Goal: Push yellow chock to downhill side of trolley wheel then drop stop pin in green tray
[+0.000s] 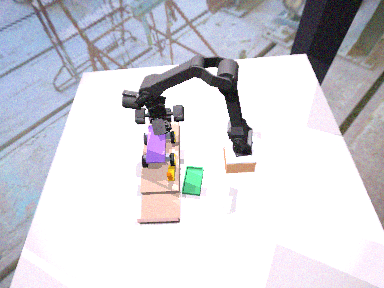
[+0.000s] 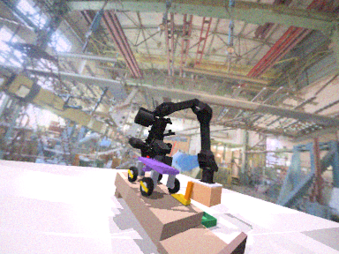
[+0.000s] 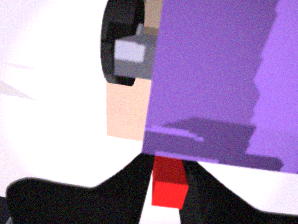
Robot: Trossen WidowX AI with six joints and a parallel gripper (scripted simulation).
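Right now the yellow chock is 210 mm to the left of my gripper tip and 50 mm below it. Also, from my gripper tip: brown ramp: 110 mm to the left, 90 mm below, 30 mm ahead; red-headed stop pin: right at my gripper tip; purple trolley: 100 mm to the left, 30 mm ahead, 20 mm below.
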